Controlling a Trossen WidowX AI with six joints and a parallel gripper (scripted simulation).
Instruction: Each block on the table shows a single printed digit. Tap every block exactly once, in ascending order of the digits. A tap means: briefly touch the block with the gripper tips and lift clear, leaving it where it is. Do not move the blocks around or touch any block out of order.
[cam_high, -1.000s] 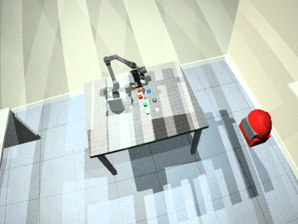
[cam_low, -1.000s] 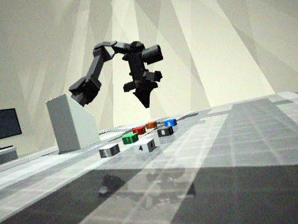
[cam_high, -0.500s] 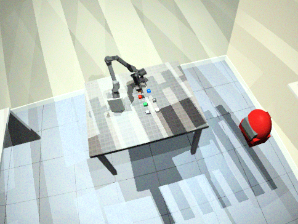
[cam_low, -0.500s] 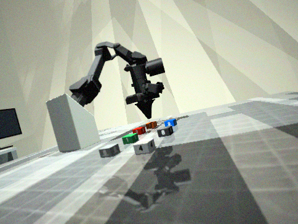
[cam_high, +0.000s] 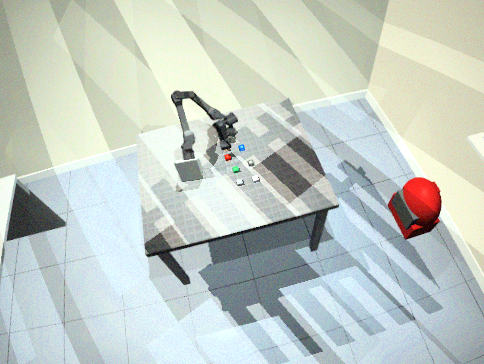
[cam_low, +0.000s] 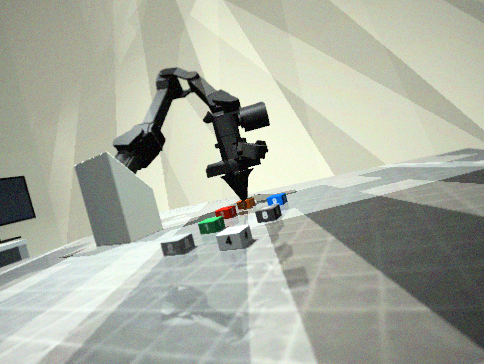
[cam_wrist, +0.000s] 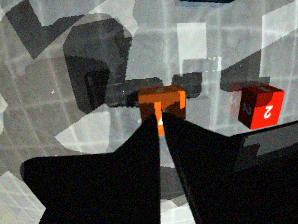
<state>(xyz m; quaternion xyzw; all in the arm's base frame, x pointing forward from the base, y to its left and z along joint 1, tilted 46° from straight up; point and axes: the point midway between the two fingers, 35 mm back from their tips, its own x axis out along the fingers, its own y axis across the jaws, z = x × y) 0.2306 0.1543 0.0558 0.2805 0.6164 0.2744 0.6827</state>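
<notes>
Now: gripper tip 1 cm above the orange block. The rest, counted from my gripper tip: blue block 10 cm ahead, 4 cm to the right, 1 cm below; then red block 9 cm to the right, 1 cm below; then green block 3 cm ahead, 20 cm to the right, 1 cm below.
</notes>
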